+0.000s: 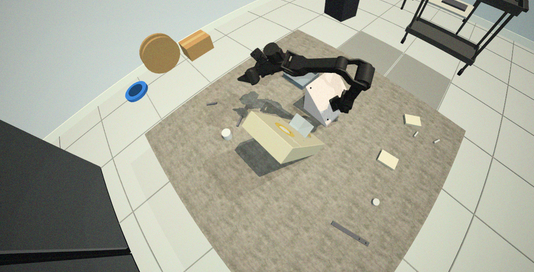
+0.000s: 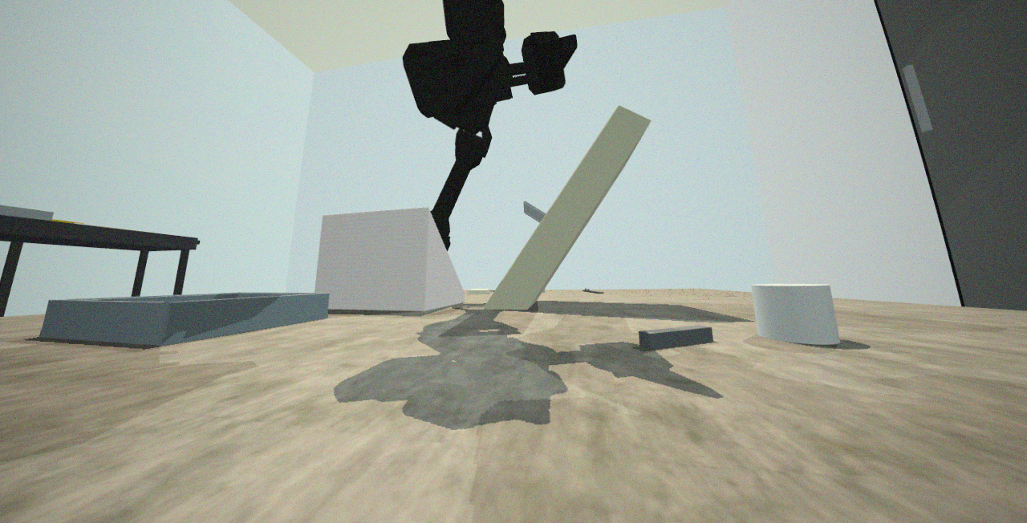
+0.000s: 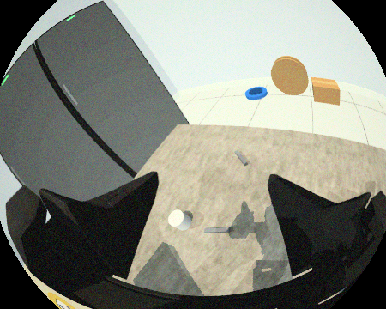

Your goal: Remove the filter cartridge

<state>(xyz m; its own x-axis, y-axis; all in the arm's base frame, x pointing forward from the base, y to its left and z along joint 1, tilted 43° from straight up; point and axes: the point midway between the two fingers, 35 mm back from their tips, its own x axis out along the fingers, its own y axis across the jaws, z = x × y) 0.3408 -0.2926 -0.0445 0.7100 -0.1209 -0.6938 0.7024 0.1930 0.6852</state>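
The white round filter cartridge is 2 cm ahead of my gripper tip and 33 cm to the left of it. The rest, counted from my gripper tip: grey-blue tray 37 cm behind, 3 cm to the right, 24 cm below; cream service panel 3 cm behind, 32 cm to the left, 8 cm below.
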